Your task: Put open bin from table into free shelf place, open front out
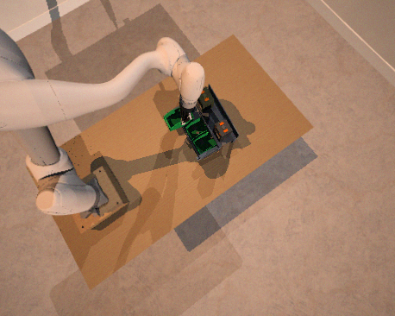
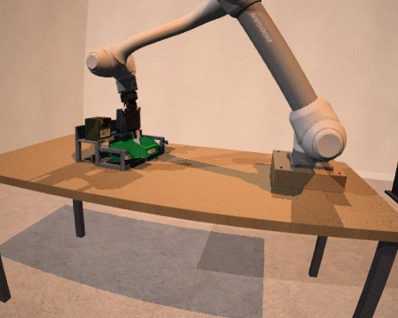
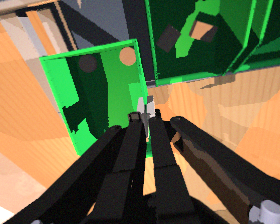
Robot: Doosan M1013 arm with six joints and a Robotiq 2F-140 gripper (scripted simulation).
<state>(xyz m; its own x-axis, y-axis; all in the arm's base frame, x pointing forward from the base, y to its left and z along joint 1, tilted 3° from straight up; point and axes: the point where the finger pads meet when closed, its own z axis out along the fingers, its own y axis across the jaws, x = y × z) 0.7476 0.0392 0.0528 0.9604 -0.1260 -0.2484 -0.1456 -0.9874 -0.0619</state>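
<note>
Now: the shelf lip 11 cm below my hand, 6 cm to the right of it and 2 cm behind it.
</note>
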